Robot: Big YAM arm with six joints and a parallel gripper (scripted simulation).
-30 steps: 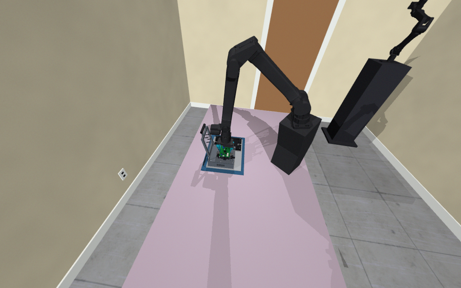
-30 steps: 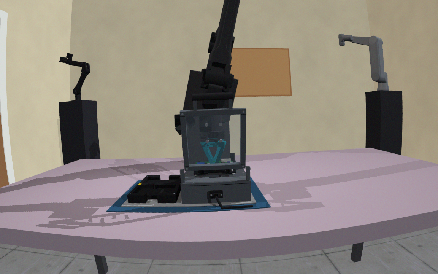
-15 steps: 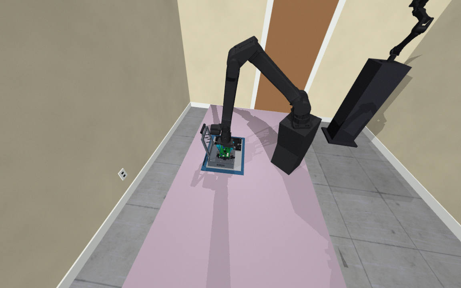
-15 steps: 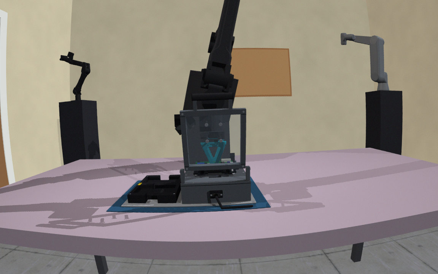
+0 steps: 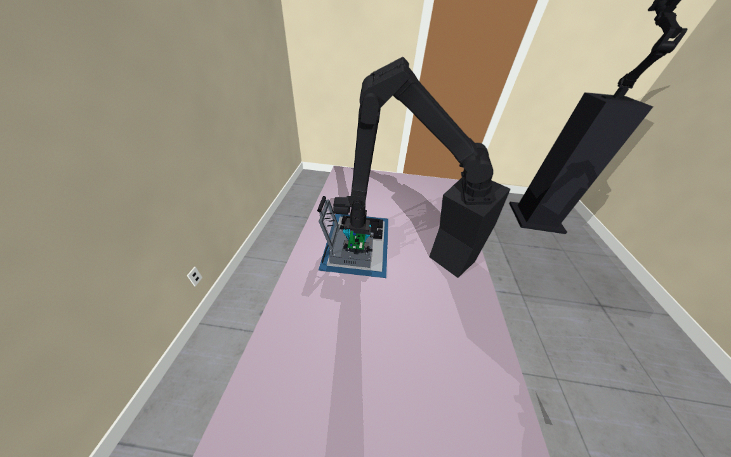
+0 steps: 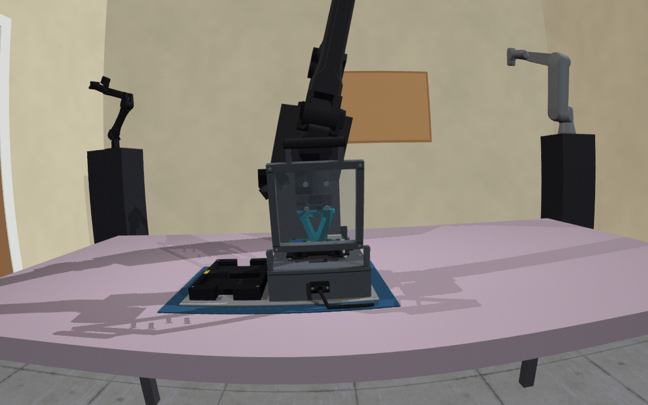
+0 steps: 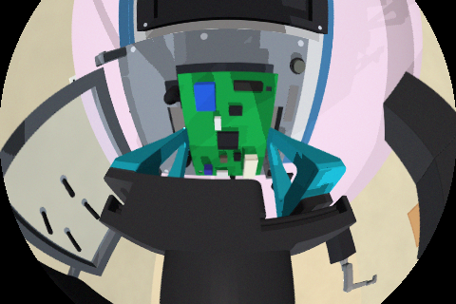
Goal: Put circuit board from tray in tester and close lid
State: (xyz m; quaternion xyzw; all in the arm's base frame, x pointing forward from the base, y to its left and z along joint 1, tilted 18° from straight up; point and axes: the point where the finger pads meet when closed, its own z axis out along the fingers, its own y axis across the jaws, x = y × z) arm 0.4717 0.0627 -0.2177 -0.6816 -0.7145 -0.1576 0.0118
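The green circuit board lies right at my hand. From my hand the other things lie so: pin plate 1 cm ahead, 1 cm to the left, 2 cm below; then lid 13 cm ahead, 1 cm to the left, 9 cm above.
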